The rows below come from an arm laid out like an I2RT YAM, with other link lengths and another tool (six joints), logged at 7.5 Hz.
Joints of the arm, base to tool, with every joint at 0 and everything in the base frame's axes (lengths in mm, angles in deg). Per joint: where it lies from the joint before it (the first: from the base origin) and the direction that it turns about. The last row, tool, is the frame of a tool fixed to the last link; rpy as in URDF.
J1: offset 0 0 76.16 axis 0 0 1
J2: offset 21 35.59 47.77 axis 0 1 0
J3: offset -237.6 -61.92 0 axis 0 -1 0
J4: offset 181.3 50.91 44.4 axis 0 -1 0
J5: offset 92.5 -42.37 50.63 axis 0 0 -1
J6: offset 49.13 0 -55.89 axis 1 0 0
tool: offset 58 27 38 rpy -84.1 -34.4 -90
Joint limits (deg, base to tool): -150..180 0..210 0..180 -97..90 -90..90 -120..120
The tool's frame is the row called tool.
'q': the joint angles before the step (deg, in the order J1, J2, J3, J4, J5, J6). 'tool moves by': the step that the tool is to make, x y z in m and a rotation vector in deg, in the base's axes. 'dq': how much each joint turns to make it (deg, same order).
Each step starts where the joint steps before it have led.
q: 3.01 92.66 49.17 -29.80 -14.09 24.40
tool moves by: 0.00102 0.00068 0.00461 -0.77 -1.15 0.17
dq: 0.43 -0.98 0.11 0.02 0.87 0.00
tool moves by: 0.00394 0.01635 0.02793 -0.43 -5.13 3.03
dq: 3.48 -4.35 2.18 -1.44 0.99 0.11
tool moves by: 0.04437 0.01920 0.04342 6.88 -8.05 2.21
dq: 0.76 4.00 10.47 2.77 -5.81 1.45
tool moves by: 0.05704 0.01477 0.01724 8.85 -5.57 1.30
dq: -0.43 10.56 9.86 8.72 -7.52 3.61
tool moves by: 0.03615 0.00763 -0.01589 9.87 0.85 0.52
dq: -0.73 9.83 4.04 9.38 -8.20 6.55
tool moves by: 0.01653 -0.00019 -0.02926 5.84 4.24 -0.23
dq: -0.83 7.21 1.64 4.81 -4.96 4.79
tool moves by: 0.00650 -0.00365 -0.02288 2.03 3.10 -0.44
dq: -0.76 4.31 0.87 1.63 -1.93 1.70
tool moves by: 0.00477 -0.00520 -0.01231 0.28 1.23 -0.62
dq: -0.74 2.47 1.03 0.37 -0.37 0.20
